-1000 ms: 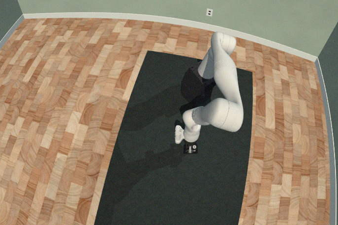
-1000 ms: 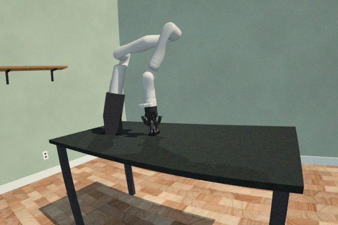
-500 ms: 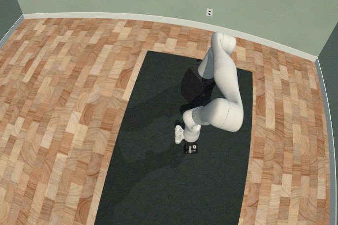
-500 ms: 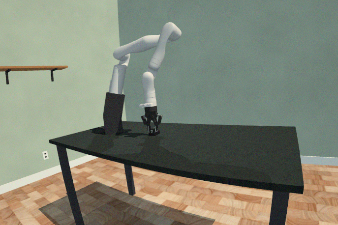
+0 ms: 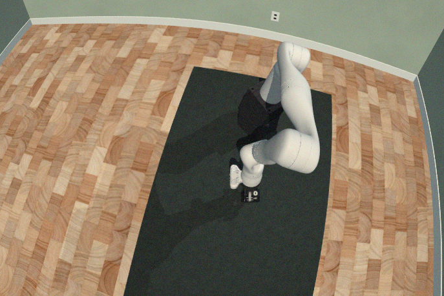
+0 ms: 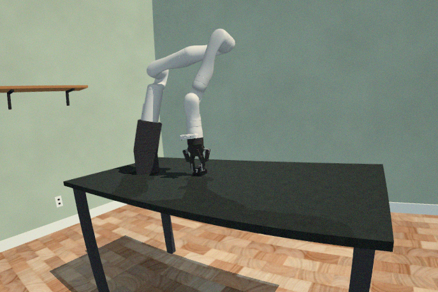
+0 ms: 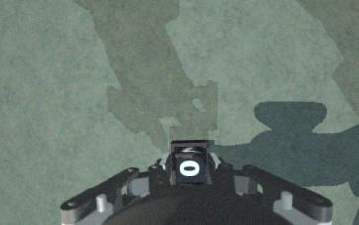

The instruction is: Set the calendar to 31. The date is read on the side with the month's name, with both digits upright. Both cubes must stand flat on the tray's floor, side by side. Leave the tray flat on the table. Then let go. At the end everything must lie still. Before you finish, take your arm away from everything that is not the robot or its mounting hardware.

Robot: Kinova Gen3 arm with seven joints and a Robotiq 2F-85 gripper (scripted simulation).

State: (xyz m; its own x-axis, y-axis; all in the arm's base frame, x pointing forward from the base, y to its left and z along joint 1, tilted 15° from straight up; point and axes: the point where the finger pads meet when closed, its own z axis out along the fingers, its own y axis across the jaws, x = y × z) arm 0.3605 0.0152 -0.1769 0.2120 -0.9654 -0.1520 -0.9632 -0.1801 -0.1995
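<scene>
Now: the black calendar tray 2 cm to the left of my hand and 3 cm below it.
</scene>
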